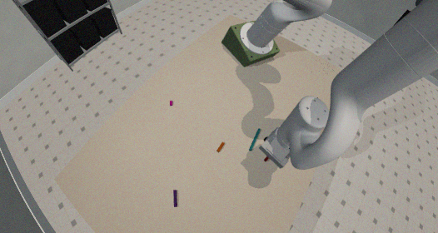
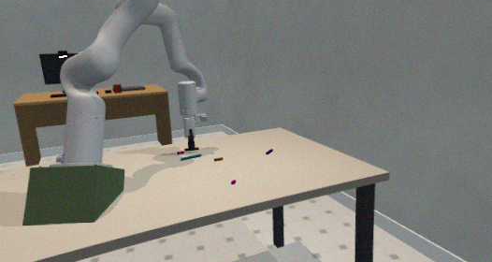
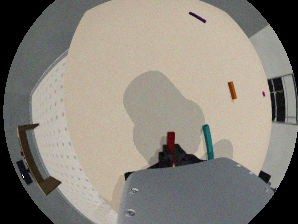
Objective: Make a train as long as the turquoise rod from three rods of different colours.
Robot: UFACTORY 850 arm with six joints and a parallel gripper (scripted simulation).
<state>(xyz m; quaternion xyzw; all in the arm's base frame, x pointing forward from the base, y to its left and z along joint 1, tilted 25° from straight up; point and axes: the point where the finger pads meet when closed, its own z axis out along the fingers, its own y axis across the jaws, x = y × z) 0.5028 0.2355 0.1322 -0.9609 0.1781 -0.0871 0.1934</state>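
Right now my hand is 2 cm above the red rod. Round my hand: turquoise rod: 8 cm to the right, 3 cm below, 3 cm behind; then orange rod: 18 cm to the right, 6 cm ahead, 3 cm below; then blue rod: 6 cm behind, 3 cm below, 2 cm to the left.
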